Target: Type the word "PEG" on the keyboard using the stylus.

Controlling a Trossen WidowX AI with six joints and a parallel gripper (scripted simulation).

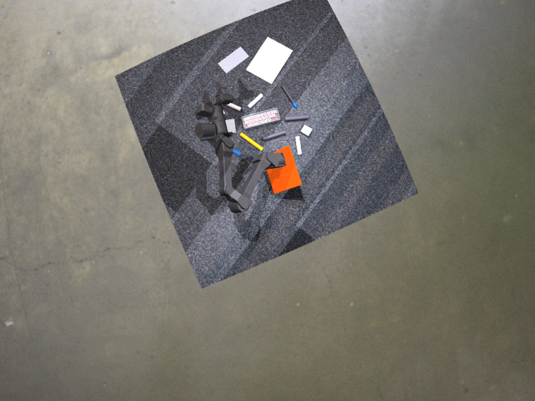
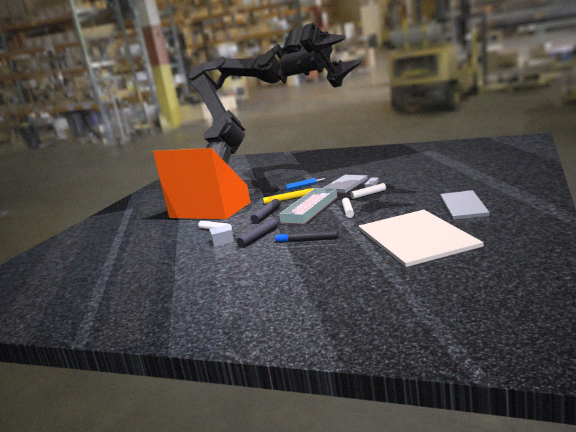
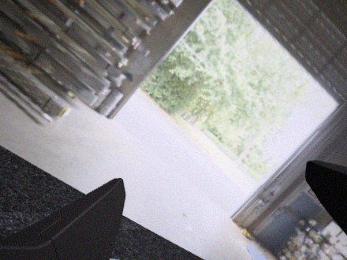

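My gripper tip is now 360 mm above the stylus, 190 mm past it and 30 mm to the right of it. From my gripper tip the other things lie so: yellow cylinder (360 mm below, 190 mm behind, 110 mm to the right); then grey pad (360 mm below, 80 mm behind, 20 mm to the left); then blue-capped pen (370 mm to the right, 360 mm below, 20 mm behind).
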